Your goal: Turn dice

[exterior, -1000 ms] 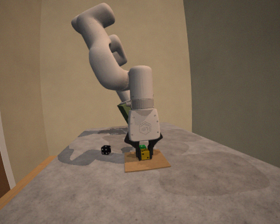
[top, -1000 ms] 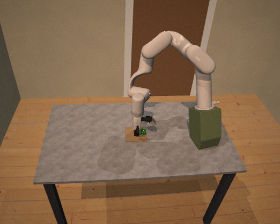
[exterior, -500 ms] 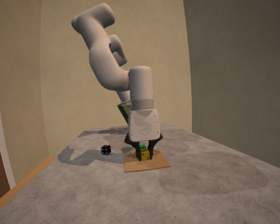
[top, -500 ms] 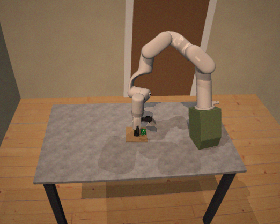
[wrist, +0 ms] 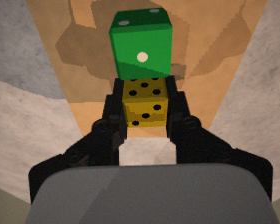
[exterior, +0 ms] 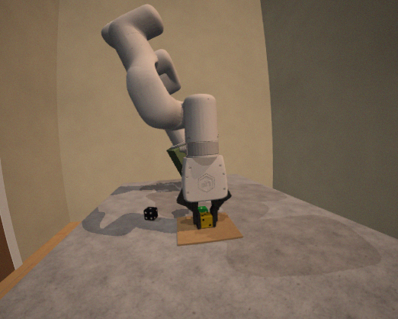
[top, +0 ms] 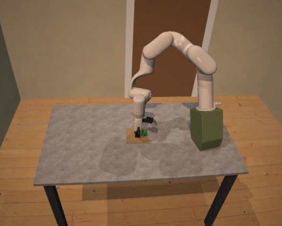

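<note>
Now: hand 1 cm above the yellow die. Also, from my hand: tan mat 2 cm below; then green die 5 cm behind, 1 cm below; then black die 10 cm behind, 13 cm to the right, 1 cm below.
</note>
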